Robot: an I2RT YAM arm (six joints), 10 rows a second.
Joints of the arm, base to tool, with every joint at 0 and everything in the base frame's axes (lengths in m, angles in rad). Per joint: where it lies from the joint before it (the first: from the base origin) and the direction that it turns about. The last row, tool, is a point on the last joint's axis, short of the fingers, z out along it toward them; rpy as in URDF.
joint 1: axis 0 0 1 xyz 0 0 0.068
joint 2: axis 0 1 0 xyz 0.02 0.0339 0.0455
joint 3: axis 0 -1 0 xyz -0.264 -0.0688 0
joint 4: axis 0 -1 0 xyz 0.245 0.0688 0.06
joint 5: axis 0 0 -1 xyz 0.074 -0.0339 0.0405
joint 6: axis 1 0 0 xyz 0.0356 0 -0.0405
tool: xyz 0 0 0 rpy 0 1.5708 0
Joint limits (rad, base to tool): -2.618..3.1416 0..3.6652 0..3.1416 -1.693..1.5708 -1.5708..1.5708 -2.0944..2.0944
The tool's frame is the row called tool.
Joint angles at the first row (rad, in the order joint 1, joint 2, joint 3, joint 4, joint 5, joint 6):
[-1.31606, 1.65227, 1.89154, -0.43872, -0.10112, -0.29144]
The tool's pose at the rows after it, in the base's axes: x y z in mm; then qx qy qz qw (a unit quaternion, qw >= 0):
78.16, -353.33, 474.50, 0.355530, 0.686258, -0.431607, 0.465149
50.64, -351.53, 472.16, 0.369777, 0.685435, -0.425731, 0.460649
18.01, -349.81, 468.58, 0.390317, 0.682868, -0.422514, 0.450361
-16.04, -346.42, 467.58, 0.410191, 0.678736, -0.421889, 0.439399
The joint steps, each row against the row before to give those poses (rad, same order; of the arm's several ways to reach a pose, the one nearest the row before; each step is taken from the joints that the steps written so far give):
[-0.05056, -0.03534, -0.02457, -0.00918, -0.03678, -0.00612]
[-0.08124, -0.02301, -0.02455, -0.01990, -0.06439, 0.00152]
[-0.09814, -0.01538, -0.01844, -0.02610, -0.06295, -0.00461]
[-0.10430, -0.00464, 0.00298, -0.03520, -0.06438, -0.01225]

